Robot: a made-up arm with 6 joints.
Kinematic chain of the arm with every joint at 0, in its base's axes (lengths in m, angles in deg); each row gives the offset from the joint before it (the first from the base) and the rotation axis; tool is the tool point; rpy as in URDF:
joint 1: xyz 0 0 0.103 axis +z
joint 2: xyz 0 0 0 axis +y
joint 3: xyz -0.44 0 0.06 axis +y
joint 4: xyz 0.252 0 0.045 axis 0.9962 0 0.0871
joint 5: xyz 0 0 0 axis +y
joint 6: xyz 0.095 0 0.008 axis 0.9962 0 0.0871
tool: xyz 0 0 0 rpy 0 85 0
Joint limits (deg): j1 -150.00..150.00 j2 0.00..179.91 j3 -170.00..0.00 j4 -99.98..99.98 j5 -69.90..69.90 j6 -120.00..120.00
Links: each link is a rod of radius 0.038 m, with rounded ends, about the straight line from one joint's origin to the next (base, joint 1, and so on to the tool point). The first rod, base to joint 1, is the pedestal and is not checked.
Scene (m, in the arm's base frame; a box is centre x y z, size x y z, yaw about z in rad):
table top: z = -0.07
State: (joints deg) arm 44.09 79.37 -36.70 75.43 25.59 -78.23
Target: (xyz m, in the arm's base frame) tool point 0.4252 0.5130 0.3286
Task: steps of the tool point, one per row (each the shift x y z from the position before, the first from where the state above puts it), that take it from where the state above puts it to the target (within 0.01 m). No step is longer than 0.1 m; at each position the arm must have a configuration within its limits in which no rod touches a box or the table.
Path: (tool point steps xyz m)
1: 0.0659 0.0665 0.0193
2: 0.0613 0.0658 0.0072
3: 0.0554 0.0632 -0.0045
4: 0.0479 0.0588 -0.0158
5: 0.0393 0.0523 -0.0257

